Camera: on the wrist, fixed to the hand. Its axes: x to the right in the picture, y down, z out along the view.
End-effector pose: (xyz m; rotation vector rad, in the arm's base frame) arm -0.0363 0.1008 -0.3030 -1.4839 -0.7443 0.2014
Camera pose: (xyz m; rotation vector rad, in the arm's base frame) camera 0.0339 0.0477 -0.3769 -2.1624 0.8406 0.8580
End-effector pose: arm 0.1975 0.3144 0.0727 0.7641 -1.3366 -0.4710
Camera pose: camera 0.2623 0.3891 0.1312 -0.5793 -1.0175 0.5685
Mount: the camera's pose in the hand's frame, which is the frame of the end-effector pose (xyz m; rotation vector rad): 0.0003 0.0855 -0.0768 -0.4497 0.4064 1.5103
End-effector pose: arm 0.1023 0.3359 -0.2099 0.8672 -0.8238 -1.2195
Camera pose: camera 0.2073 0.3551 -0.1674 -0.0337 -0.5693 0.1417
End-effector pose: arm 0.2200 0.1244 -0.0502 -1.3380 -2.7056 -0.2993
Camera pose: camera 0.2886 0.1581 0.0356 -2.5371 -0.8067 -0.8208
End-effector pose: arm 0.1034 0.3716 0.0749 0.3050 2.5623 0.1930
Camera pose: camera 0.0770 0.4484 0.1563 -2.0358 -1.9126 -1.3905
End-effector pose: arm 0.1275 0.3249 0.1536 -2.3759 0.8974 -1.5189
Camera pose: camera 0.0273 0.2688 0.1504 -0.7607 2.4311 -1.0504
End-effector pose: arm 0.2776 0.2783 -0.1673 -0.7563 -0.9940 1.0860
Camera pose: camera 0.3181 0.3027 -0.2721 -2.1613 -0.1463 1.8324
